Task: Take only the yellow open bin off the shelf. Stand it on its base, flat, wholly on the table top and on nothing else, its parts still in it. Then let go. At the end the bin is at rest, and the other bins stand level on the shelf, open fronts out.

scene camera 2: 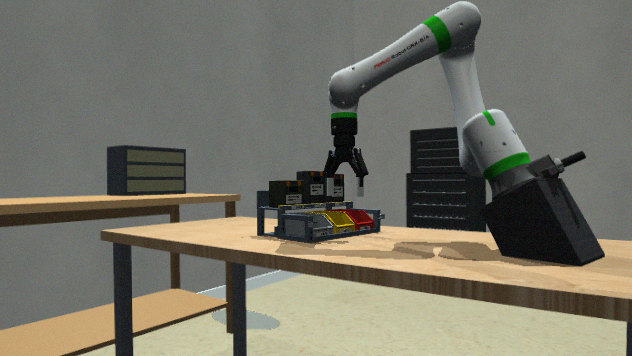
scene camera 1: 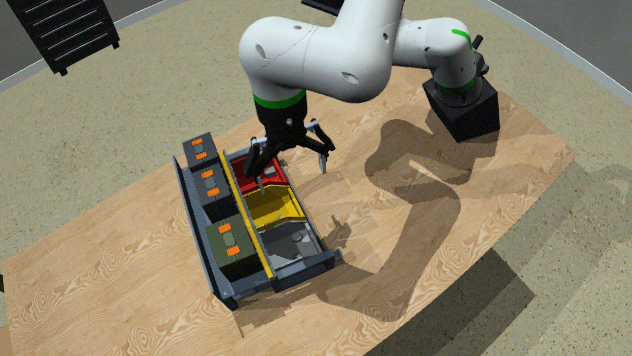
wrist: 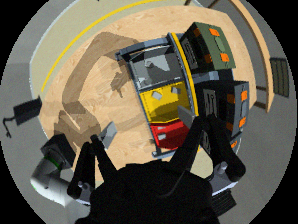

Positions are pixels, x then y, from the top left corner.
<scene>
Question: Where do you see a yellow open bin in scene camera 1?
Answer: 276, 201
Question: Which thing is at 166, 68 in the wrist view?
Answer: A grey bin.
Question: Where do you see a red bin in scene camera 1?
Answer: At 248, 185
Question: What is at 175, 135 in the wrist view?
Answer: A red bin.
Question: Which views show my gripper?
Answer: Scene camera 2, scene camera 1 and the wrist view: all of them.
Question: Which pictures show the grey bin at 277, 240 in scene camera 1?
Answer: Scene camera 2, scene camera 1 and the wrist view: all of them.
</scene>
